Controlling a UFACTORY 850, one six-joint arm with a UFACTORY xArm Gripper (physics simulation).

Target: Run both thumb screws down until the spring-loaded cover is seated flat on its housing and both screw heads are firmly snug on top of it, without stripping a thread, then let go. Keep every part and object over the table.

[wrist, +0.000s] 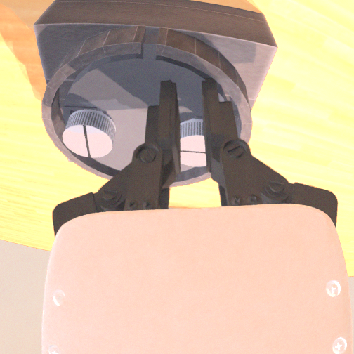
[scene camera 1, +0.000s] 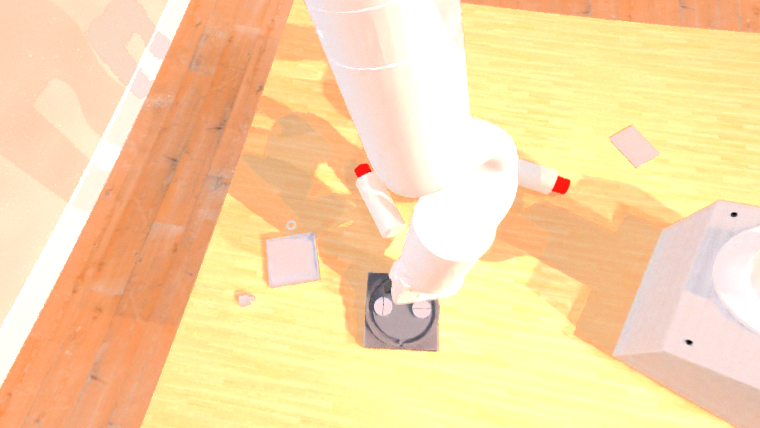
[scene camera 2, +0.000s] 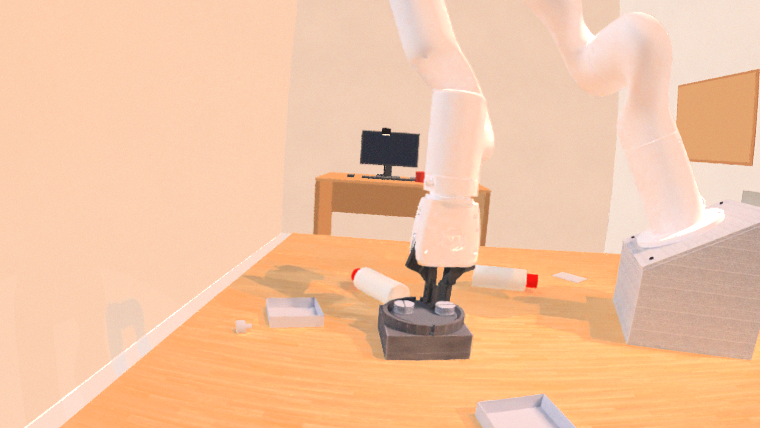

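The dark square housing (scene camera 1: pixel 431 343) (scene camera 2: pixel 425 343) (wrist: pixel 253 59) stands on the table with the round grey cover (scene camera 1: pixel 401 325) (scene camera 2: pixel 422 319) (wrist: pixel 116 81) on top. Two knurled thumb screws stand upright on the cover. The left screw (scene camera 1: pixel 382 306) (scene camera 2: pixel 404 306) (wrist: pixel 89 135) is clear of the fingers. The right screw (scene camera 1: pixel 421 309) (scene camera 2: pixel 444 307) (wrist: pixel 192 147) shows through the gap between the fingers in the wrist view. My gripper (scene camera 2: pixel 438 290) (wrist: pixel 189 83) hangs tips-down over the cover between and behind the screws. Its fingers are drawn close together and hold nothing.
Two white bottles with red caps lie behind the housing, one to the left (scene camera 1: pixel 378 202) (scene camera 2: pixel 374 284) and one to the right (scene camera 1: pixel 542 178) (scene camera 2: pixel 502 278). A shallow tray (scene camera 1: pixel 292 259) (scene camera 2: pixel 293 312) and a small white piece (scene camera 1: pixel 245 299) lie to the left. The arm's pedestal (scene camera 1: pixel 686 298) (scene camera 2: pixel 691 298) stands to the right.
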